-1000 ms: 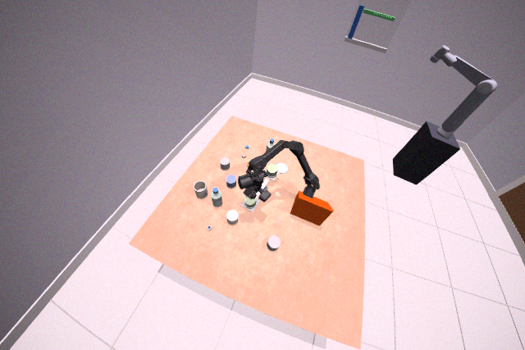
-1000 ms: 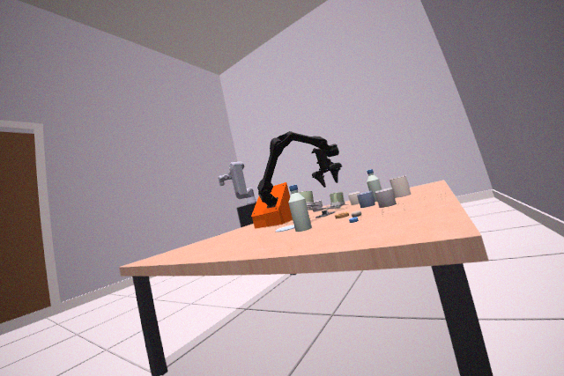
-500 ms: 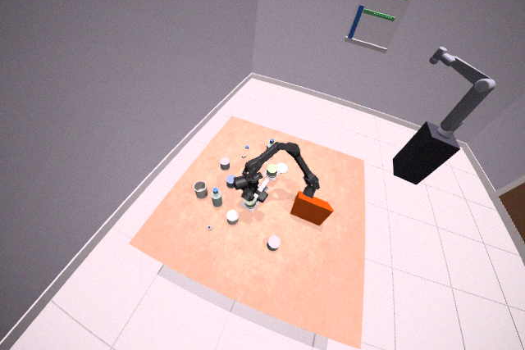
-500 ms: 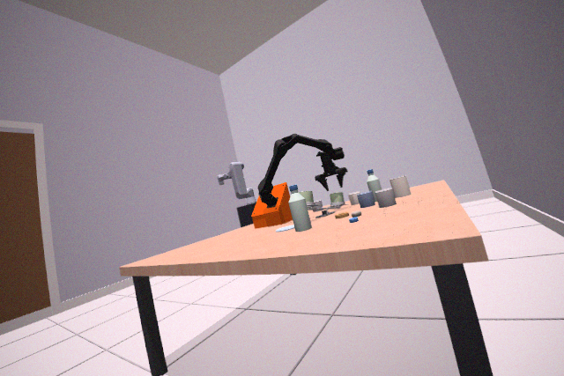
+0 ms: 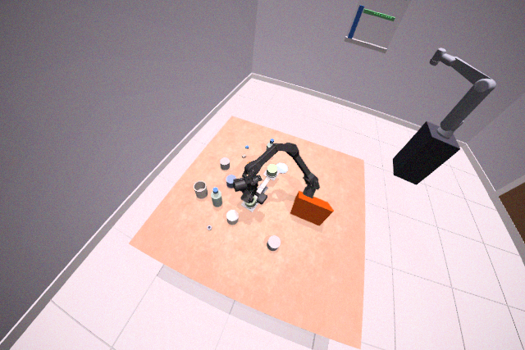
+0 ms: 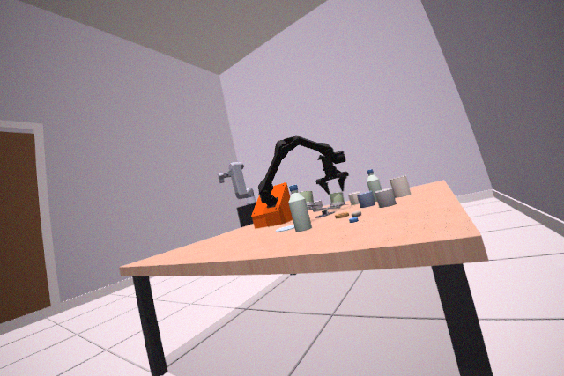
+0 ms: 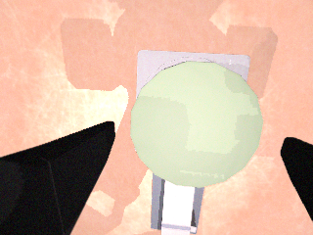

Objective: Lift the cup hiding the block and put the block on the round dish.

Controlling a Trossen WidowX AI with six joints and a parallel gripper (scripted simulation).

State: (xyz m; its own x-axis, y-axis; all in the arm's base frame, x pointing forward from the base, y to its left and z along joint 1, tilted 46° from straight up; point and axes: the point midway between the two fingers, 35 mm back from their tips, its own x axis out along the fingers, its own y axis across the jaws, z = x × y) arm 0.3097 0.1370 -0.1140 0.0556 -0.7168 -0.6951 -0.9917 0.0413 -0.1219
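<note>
Right now the pale green cup is 2 cm to the left of my gripper tip and 3 cm below it. Also, from my gripper tip: grey mug (31 cm ahead, 8 cm to the left, 5 cm below); blue cup (17 cm ahead, 8 cm to the right, 6 cm below); grey balance (1 cm behind, 14 cm to the right, 5 cm below).
</note>
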